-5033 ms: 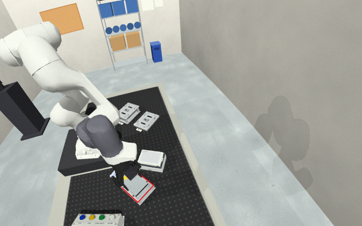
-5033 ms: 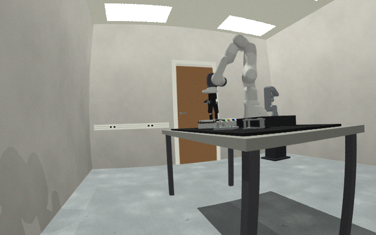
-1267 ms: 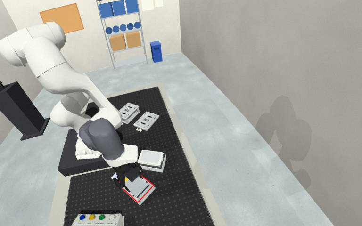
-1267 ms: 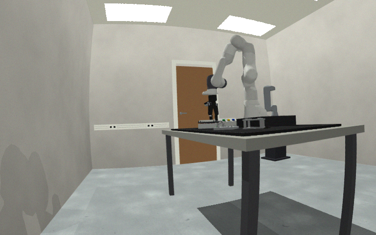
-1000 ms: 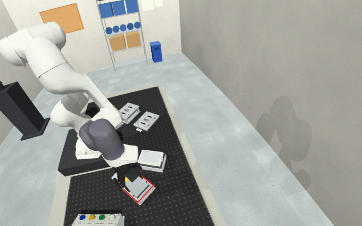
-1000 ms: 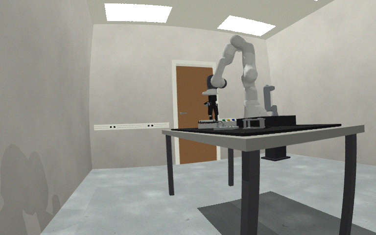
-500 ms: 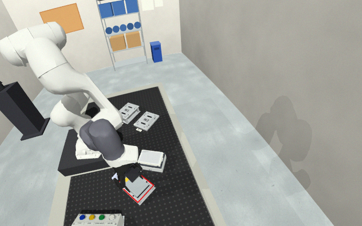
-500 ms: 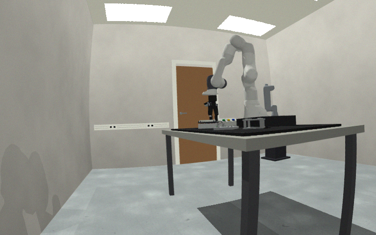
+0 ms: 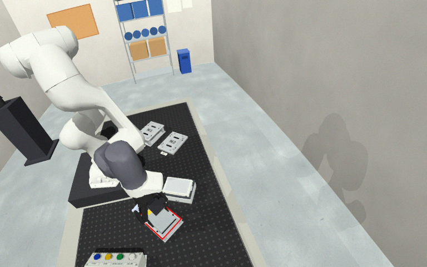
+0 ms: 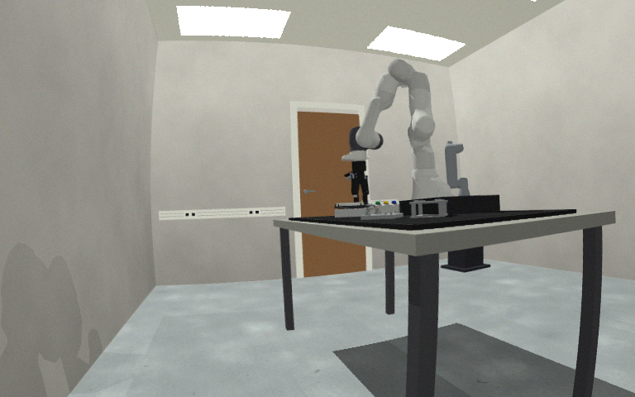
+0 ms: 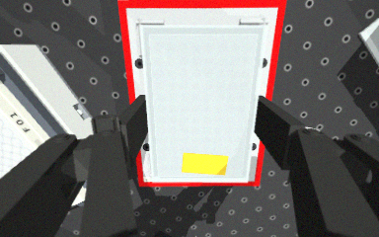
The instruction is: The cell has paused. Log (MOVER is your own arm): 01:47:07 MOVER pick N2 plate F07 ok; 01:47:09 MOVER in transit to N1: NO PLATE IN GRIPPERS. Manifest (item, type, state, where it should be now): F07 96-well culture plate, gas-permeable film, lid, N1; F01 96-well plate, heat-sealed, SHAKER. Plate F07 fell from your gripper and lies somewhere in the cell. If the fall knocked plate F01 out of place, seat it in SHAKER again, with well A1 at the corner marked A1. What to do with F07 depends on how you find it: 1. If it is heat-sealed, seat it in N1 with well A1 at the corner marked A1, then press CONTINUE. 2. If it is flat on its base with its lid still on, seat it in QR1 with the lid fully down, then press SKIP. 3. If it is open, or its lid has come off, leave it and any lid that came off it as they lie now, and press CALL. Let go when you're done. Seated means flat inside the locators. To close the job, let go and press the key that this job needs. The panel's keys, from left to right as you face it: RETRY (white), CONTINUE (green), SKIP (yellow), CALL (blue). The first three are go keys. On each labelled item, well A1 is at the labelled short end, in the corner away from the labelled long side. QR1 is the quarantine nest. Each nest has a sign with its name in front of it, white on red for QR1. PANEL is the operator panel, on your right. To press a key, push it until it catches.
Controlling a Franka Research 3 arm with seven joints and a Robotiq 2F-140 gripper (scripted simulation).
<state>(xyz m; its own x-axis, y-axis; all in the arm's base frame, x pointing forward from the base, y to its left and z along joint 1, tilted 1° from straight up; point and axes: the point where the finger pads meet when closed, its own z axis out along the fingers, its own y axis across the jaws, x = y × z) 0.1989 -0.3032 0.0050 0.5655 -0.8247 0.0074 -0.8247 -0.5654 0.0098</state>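
Now: hand 10 mm above the pale flat rectangular piece. From my hand the other things lie so: white 96-well plate 110 mm ahead, 120 mm to the left, 10 mm below; white retry key 130 mm behind, 150 mm to the right; green continue key 170 mm behind, 140 mm to the right.
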